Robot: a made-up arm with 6 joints. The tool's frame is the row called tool.
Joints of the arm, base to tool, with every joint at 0 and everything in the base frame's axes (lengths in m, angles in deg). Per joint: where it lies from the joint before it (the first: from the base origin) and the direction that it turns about. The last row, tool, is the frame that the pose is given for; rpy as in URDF.
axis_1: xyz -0.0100 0.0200 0.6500 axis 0 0 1
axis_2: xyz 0.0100 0.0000 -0.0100 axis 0 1 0
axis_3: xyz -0.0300 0.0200 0.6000 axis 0 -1 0
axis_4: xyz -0.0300 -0.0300 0.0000 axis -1 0 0
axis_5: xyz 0.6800 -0.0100 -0.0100 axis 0 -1 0
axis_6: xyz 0.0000 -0.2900 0.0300 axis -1 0 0
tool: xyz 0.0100 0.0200 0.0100 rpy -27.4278 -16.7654 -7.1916
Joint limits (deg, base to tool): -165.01..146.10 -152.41..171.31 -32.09..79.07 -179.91..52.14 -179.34..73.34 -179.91..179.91
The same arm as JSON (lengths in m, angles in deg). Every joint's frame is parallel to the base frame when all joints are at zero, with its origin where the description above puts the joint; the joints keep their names.
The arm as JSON. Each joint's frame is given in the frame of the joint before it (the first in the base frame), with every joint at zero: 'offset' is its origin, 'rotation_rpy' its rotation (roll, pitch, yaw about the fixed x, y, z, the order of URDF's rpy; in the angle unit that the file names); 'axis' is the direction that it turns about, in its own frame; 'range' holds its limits. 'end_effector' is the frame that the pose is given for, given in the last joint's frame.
{"length_unit": "m", "angle_unit": "deg", "chain": [{"id": "axis_1", "offset": [-0.01, 0.02, 0.65], "rotation_rpy": [0.0, 0.0, 0.0], "axis": [0.0, 0.0, 1.0], "range": [-165.01, 146.1]}, {"id": "axis_2", "offset": [0.01, 0.0, -0.01], "rotation_rpy": [0.0, 0.0, 0.0], "axis": [0.0, 1.0, 0.0], "range": [-152.41, 171.31]}, {"id": "axis_3", "offset": [-0.03, 0.02, 0.6], "rotation_rpy": [0.0, 0.0, 0.0], "axis": [0.0, -1.0, 0.0], "range": [-32.09, 79.07]}, {"id": "axis_4", "offset": [-0.03, -0.03, 0.0], "rotation_rpy": [0.0, 0.0, 0.0], "axis": [-1.0, 0.0, 0.0], "range": [-179.91, 52.14]}, {"id": "axis_5", "offset": [0.68, -0.01, -0.01], "rotation_rpy": [0.0, 0.0, 0.0], "axis": [0.0, -1.0, 0.0], "range": [-179.34, 73.34]}, {"id": "axis_6", "offset": [0.0, -0.29, 0.03], "rotation_rpy": [0.0, 0.0, 0.0], "axis": [-1.0, 0.0, 0.0], "range": [-179.91, 179.91]}], "end_effector": {"offset": [0.01, 0.02, 0.01], "rotation_rpy": [-27.43, -16.77, -7.19]}}
